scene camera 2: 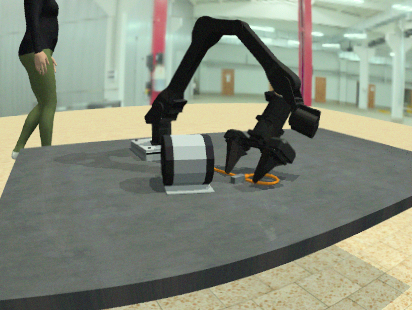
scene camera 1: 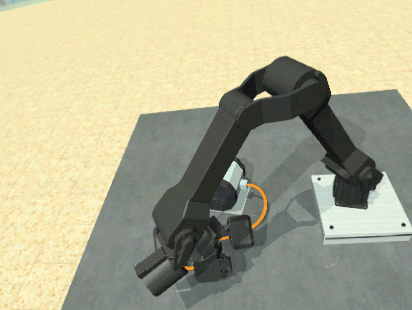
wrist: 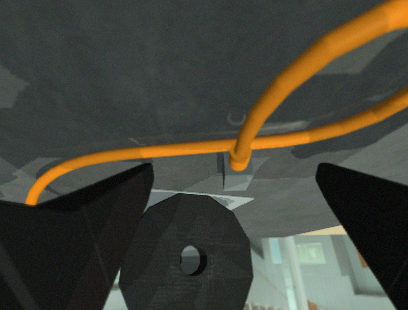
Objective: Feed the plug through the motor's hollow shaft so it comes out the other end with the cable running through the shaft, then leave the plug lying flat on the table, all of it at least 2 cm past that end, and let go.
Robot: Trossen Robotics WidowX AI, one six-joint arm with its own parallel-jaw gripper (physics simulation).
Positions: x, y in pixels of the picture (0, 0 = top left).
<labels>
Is my gripper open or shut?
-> Open.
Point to an orange cable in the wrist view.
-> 364, 28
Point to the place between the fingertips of my gripper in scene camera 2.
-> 239, 177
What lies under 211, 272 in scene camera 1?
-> My gripper.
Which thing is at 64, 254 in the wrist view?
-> My gripper.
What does my gripper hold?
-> Nothing.
</labels>
